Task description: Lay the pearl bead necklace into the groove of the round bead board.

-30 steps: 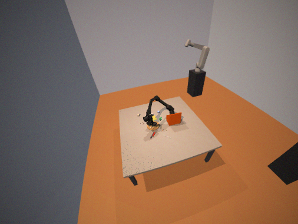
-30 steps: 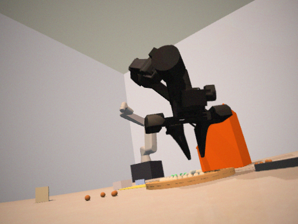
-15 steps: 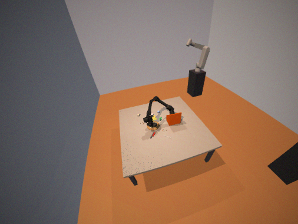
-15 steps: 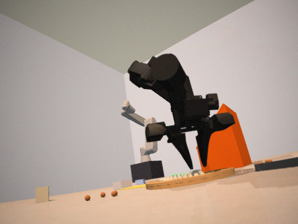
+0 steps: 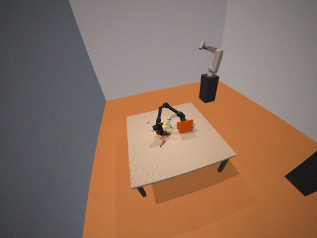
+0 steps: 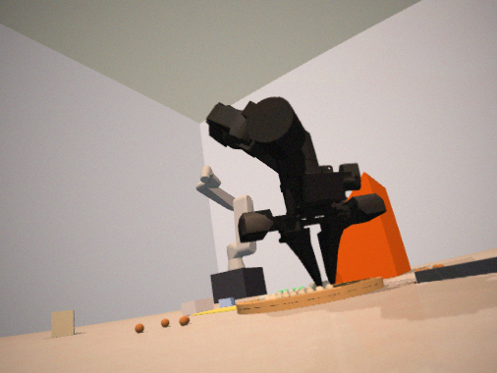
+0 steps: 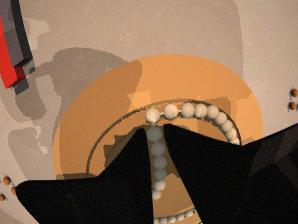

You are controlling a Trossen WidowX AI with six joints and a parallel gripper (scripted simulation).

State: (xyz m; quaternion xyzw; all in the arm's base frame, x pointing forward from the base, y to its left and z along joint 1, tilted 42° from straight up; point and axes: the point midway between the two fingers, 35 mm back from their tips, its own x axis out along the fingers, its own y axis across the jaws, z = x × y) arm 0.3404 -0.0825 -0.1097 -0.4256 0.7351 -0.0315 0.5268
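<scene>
Right now my gripper tip is 40 mm past the round wooden bead board, 40 mm to the left of it and 10 mm above it. Also, from my gripper tip: tan cube (130 mm ahead, 370 mm to the right); then yellow flat piece (90 mm behind, 210 mm to the right, 10 mm below); then red-handled tool (20 mm ahead, 140 mm to the left, 10 mm below).
</scene>
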